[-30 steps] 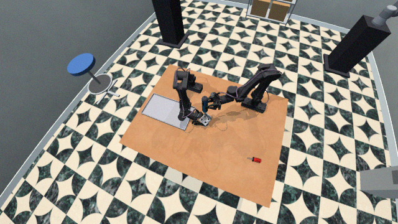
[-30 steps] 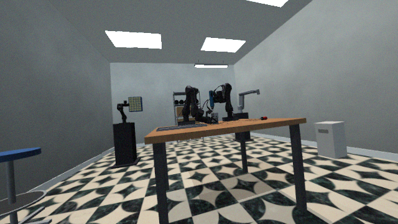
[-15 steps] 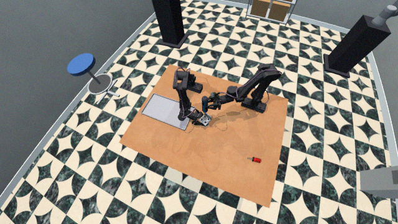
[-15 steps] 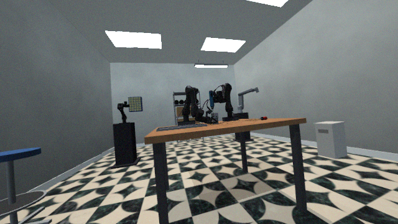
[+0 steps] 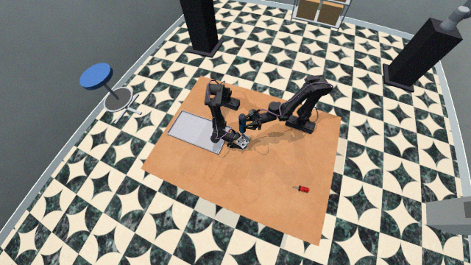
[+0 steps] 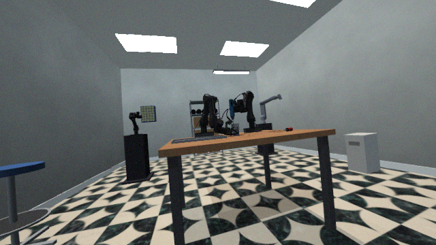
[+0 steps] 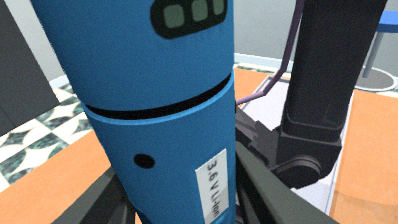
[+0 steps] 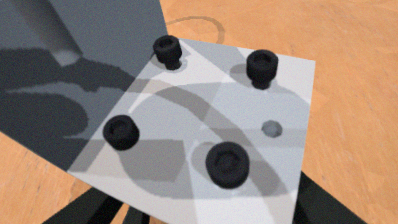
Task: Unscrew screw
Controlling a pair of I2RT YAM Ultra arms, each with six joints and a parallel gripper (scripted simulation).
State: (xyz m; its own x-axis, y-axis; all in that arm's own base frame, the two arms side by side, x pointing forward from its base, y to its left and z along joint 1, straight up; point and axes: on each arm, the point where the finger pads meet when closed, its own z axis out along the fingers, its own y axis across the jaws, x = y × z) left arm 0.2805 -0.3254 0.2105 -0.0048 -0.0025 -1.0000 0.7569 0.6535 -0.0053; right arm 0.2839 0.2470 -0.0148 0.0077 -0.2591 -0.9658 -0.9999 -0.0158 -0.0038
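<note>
The round joint module is right at my right hand. From my right hand the other things lie so: grey mat 10 mm ahead, 330 mm to the right, 20 mm below; then grey bracket 50 mm above; then screw 10 mm ahead, 20 mm to the right, 50 mm above.
</note>
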